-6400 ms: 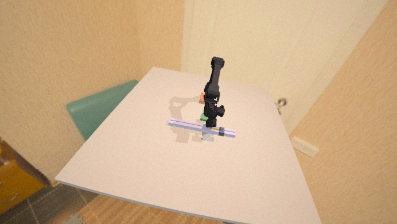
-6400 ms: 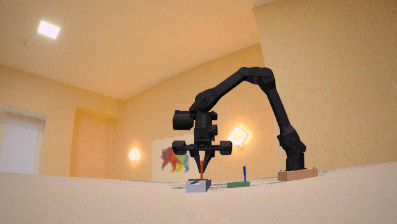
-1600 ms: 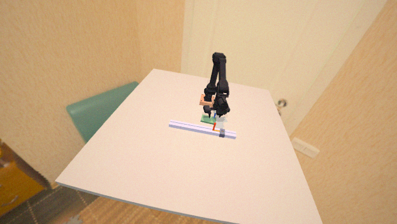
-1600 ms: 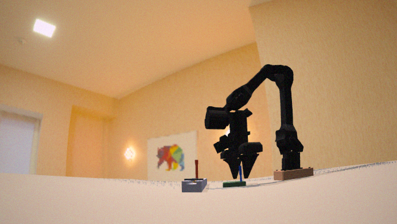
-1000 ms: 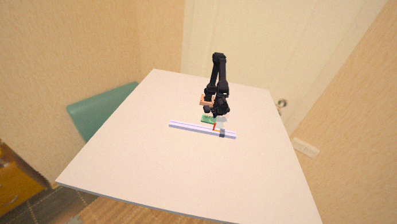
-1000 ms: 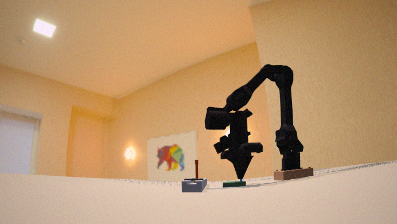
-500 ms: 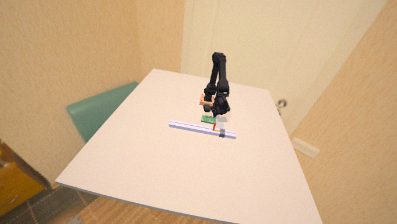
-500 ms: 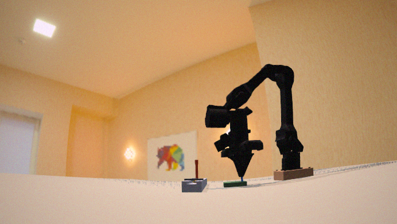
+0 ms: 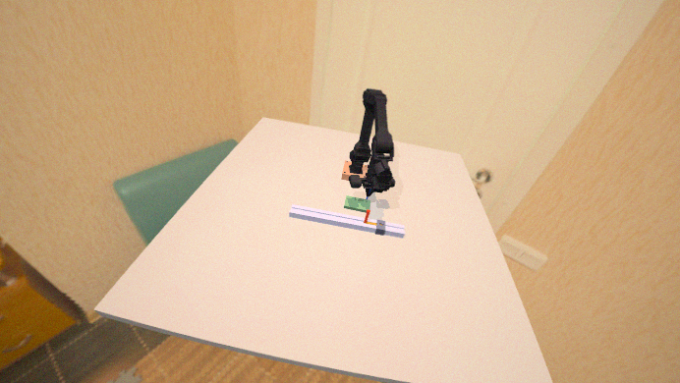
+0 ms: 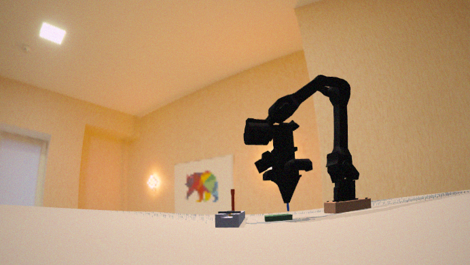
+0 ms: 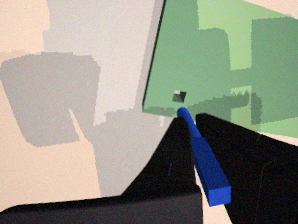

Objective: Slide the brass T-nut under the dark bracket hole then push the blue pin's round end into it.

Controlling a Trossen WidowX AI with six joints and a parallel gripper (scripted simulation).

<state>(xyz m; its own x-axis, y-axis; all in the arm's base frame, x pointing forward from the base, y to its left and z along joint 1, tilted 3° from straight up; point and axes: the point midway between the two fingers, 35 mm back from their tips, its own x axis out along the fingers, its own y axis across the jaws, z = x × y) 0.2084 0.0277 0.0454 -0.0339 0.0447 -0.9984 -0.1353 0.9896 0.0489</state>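
Right now my gripper tip is 4 cm above the green tray, 2 cm to the left of it and 1 cm short of it. Also, from my gripper tip: blue pin (right at my gripper tip).
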